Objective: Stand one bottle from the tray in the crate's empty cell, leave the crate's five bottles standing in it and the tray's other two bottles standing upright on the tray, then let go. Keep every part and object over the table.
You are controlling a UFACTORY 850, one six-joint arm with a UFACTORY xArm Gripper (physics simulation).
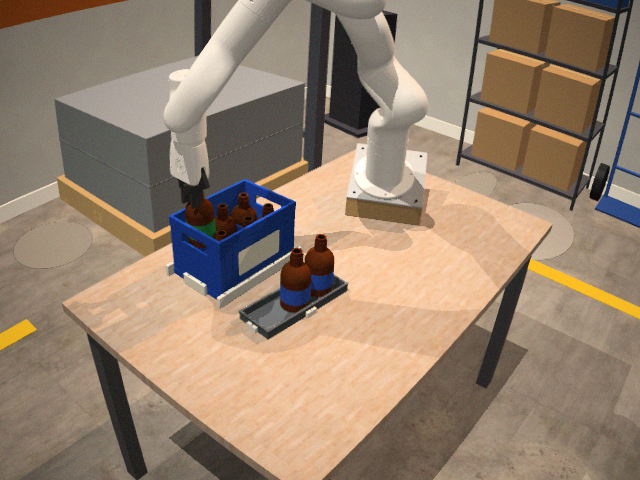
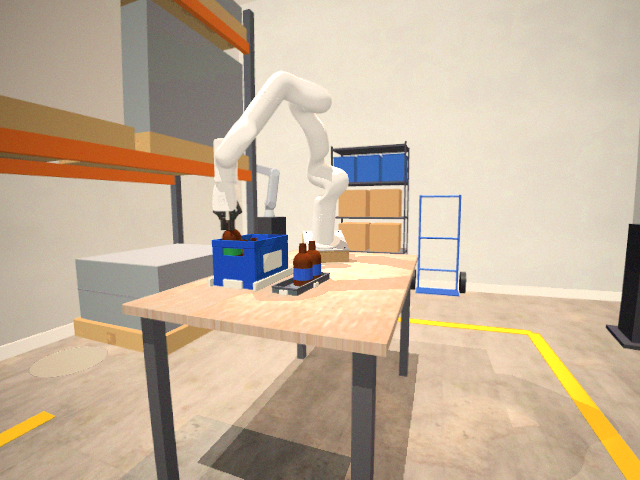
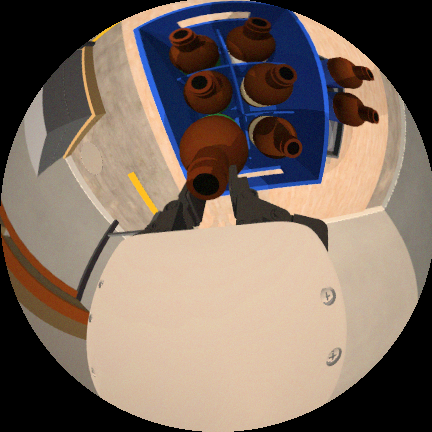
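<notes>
My gripper (image 1: 192,203) (image 2: 227,228) (image 3: 216,181) is shut on the neck of a brown bottle with a green label (image 1: 199,213) (image 2: 231,235) (image 3: 215,142). This bottle is about upright at one end corner of the blue crate (image 1: 193,259) (image 2: 235,269) (image 3: 312,145), its lower part inside the walls and its shoulder higher than the other bottles. Its base is hidden. Five brown bottles stand in the other cells, including one beside it (image 3: 274,134) and one behind it (image 3: 209,94). Two blue-labelled bottles, one nearer (image 1: 295,281) (image 2: 302,264) and one farther (image 1: 319,262), stand upright on the dark tray (image 1: 263,313) (image 2: 281,290).
White strips (image 1: 242,286) and a small white block (image 1: 194,283) line the crate's foot on the wooden table (image 1: 310,382) (image 2: 289,317). The tray lies beside the crate's long side. The arm's base plate (image 1: 359,193) is at the far end. Grey boxes (image 1: 103,155) stand behind the crate, off the table.
</notes>
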